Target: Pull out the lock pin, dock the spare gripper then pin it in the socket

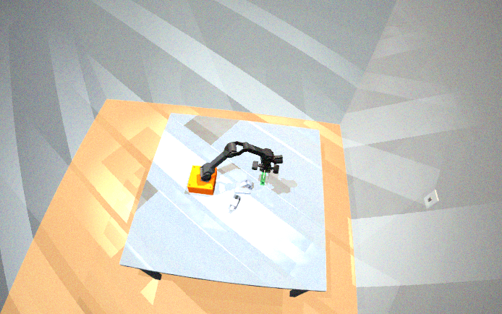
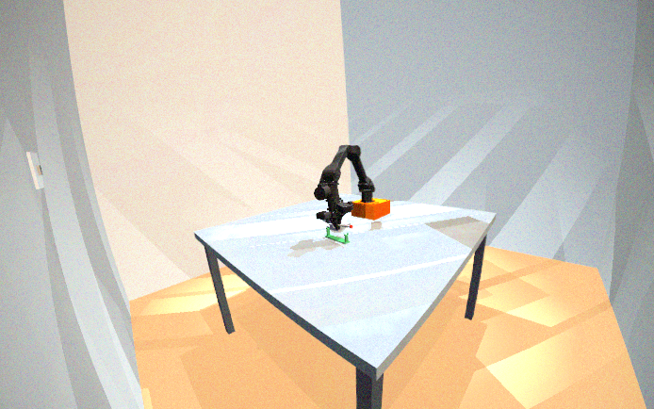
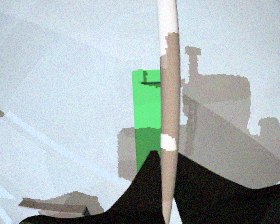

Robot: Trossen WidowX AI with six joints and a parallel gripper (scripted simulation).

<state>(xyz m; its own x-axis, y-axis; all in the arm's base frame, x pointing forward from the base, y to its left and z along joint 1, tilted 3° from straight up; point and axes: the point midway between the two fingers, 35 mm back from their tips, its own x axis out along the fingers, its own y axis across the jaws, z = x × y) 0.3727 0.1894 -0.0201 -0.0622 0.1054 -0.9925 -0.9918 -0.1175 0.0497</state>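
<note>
Right now the green bracket is 10 mm to the right of my gripper tip and 30 mm below it. The rest, counted from my gripper tip: spare gripper 130 mm behind, 290 mm to the right, 20 mm below; then mount 90 mm behind, 140 mm to the right.
</note>
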